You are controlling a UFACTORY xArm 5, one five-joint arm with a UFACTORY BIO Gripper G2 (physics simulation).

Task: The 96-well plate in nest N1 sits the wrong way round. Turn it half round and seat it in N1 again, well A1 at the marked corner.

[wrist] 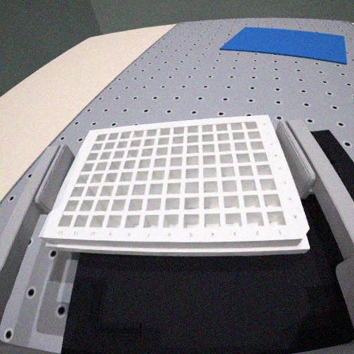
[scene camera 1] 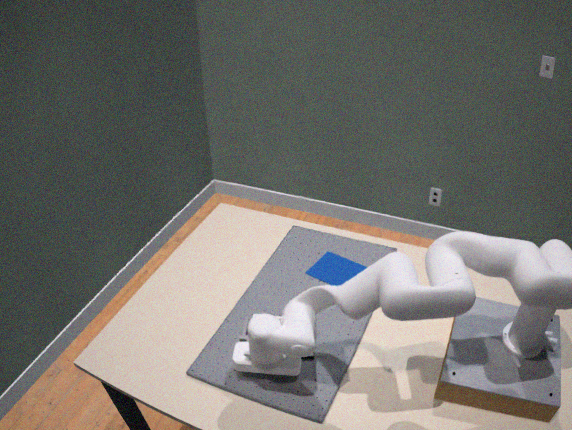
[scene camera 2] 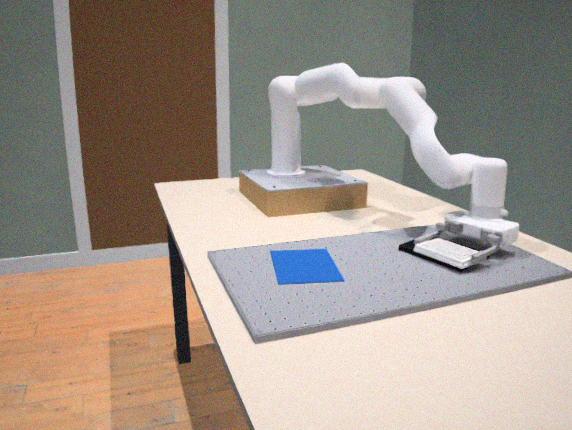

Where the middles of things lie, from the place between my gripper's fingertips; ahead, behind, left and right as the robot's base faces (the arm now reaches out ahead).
Now: the black nest N1 [wrist: 282,296] 4 cm to the left of my hand, 4 cm behind it and 2 cm below it. Round my hand: white 96-well plate [scene camera 2: 456,255] 2 cm to the left, 1 cm below; then flat blue rectangle [scene camera 2: 315,265] 28 cm to the right, 10 cm behind, 3 cm below.
